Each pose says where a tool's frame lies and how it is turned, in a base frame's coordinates. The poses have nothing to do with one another.
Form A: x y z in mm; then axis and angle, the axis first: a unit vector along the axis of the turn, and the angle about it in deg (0 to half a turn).
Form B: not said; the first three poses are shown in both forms.
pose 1, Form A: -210.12, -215.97, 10.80, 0.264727, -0.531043, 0.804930, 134.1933
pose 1, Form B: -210.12, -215.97, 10.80, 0.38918, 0.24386, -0.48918, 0.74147
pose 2, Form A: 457.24, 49.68, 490.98, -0.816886, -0.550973, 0.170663, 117.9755
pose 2, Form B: 457.24, 49.68, 490.98, 0.51522, -0.70012, -0.47222, 0.14627
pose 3, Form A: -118.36, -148.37, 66.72, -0.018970, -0.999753, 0.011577, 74.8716
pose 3, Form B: -118.36, -148.37, 66.72, 0.79403, -0.01153, -0.60772, 0.00704
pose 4, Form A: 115.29, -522.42, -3.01, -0.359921, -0.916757, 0.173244, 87.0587
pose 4, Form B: 115.29, -522.42, -3.01, 0.72502, -0.24789, -0.63139, 0.11932
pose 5, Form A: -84.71, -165.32, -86.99, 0.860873, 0.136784, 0.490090, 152.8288
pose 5, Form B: -84.71, -165.32, -86.99, 0.23490, 0.83679, 0.13296, 0.47638
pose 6, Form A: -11.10, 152.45, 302.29, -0.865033, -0.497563, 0.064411, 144.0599
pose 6, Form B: -11.10, 152.45, 302.29, 0.30852, -0.82283, -0.47329, 0.06127
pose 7, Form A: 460.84, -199.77, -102.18, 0.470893, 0.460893, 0.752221, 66.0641
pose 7, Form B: 460.84, -199.77, -102.18, 0.83837, 0.25669, 0.25124, 0.41004
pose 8, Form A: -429.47, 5.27, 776.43, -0.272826, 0.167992, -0.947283, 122.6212
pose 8, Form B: -429.47, 5.27, 776.43, 0.48006, -0.23933, 0.14737, -0.83099
